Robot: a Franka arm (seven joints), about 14 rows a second.
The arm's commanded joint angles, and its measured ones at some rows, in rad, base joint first. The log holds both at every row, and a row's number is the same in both.
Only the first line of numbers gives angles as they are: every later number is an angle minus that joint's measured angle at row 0.
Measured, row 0:
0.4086 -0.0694 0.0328 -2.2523 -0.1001 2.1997 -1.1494
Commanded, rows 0 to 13:
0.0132 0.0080 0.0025 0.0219 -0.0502 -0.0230 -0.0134
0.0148 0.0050 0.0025 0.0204 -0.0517 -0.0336 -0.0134
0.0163 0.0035 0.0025 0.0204 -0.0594 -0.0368 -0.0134
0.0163 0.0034 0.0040 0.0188 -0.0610 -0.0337 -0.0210
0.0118 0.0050 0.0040 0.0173 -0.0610 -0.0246 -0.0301
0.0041 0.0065 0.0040 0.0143 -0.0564 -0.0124 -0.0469
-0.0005 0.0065 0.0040 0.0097 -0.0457 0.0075 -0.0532
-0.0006 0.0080 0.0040 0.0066 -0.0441 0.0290 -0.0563
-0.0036 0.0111 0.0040 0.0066 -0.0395 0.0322 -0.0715
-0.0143 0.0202 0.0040 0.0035 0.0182 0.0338 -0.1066
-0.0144 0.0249 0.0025 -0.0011 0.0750 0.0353 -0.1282
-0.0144 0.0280 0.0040 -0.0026 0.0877 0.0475 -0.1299
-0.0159 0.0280 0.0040 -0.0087 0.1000 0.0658 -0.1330
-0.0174 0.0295 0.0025 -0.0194 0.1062 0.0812 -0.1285
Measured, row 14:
-0.0018 0.0289 -0.0024 -0.0011 0.0660 0.0424 -0.0958
